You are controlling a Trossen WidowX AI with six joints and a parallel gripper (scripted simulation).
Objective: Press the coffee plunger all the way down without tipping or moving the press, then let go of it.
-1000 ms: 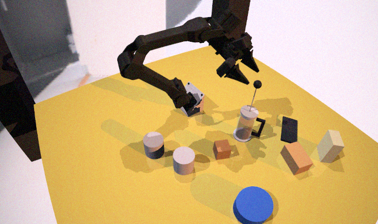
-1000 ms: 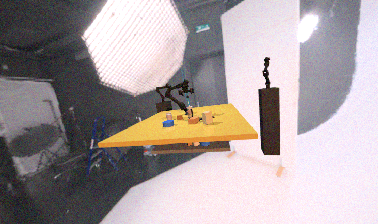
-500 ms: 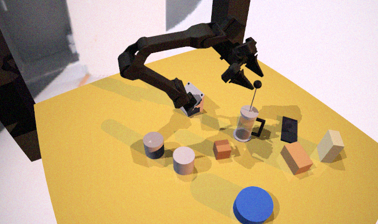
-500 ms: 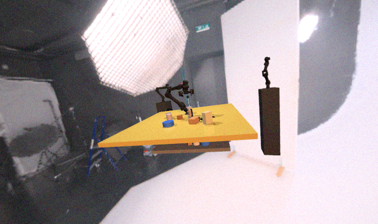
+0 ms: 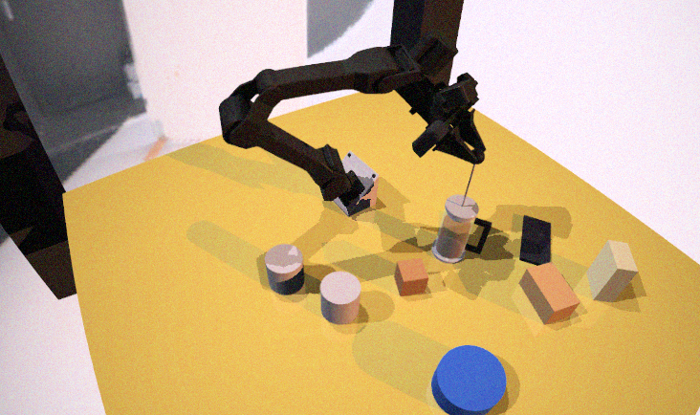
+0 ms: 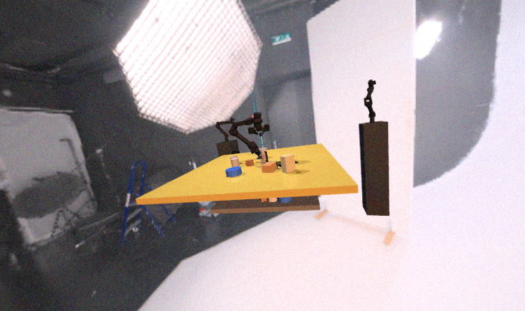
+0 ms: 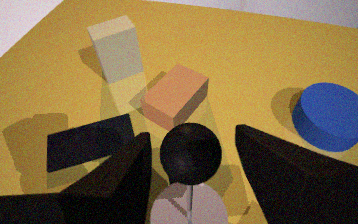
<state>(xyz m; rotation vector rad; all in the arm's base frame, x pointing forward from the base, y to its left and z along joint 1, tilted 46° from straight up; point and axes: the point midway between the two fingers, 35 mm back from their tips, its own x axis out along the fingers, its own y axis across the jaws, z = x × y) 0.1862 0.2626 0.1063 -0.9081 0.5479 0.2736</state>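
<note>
Right now my gripper tip is 1 cm short of the glass coffee press, 1 cm to the right of it and 13 cm above it. Also, from my gripper tip: orange box: 20 cm ahead, 10 cm to the left, 23 cm below; then beige box: 25 cm ahead, 25 cm to the left, 20 cm below; then flat black block: 7 cm ahead, 21 cm to the left, 25 cm below.
</note>
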